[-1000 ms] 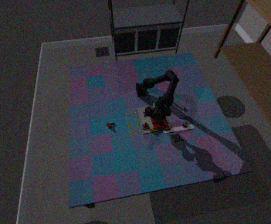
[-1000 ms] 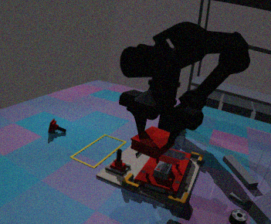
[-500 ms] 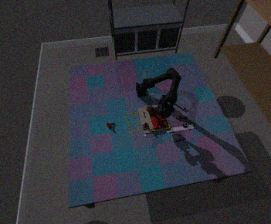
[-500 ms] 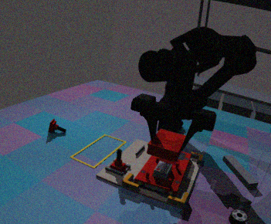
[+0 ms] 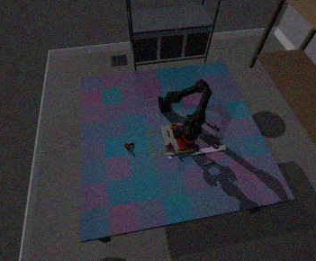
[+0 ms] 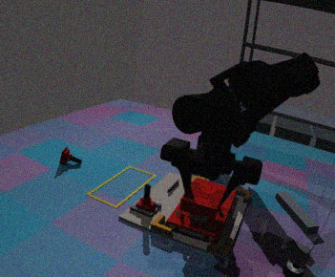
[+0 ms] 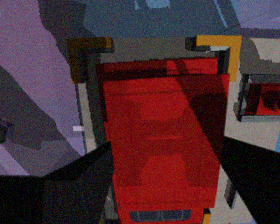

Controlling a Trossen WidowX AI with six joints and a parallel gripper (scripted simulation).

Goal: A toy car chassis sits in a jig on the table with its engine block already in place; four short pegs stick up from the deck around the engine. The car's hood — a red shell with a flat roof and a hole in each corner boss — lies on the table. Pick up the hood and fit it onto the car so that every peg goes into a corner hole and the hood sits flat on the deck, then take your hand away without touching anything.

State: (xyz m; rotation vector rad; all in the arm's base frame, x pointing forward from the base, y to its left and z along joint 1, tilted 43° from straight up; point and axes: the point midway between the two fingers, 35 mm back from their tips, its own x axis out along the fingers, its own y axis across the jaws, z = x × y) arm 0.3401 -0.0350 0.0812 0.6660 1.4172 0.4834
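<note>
Right now the grey engine block is 40 mm below my gripper tip. Round my gripper tip: red hood: 10 mm above; white jig board: 50 mm below, 40 mm behind, 10 mm to the right; small wheel: 200 mm to the left, 90 mm ahead, 50 mm below.
</note>
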